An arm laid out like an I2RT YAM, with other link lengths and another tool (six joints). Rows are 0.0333 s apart.
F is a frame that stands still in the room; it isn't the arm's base.
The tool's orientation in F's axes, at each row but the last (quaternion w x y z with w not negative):
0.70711, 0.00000, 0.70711, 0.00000
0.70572, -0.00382, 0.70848, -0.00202
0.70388, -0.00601, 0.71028, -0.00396
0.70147, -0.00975, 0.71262, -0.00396
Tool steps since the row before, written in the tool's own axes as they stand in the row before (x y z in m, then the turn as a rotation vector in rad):
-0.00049, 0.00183, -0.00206, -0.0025, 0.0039, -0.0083
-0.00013, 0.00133, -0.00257, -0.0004, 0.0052, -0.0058
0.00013, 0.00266, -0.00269, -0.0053, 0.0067, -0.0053
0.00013, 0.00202, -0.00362, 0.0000, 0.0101, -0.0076
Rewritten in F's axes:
-0.00206, 0.00183, 0.00049, -0.0083, 0.0039, 0.0025
-0.00257, 0.00132, 0.00013, -0.0058, 0.0052, 0.0004
-0.00270, 0.00265, -0.00014, -0.0053, 0.0068, 0.0053
-0.00364, 0.00199, -0.00011, -0.0077, 0.0100, -0.0001

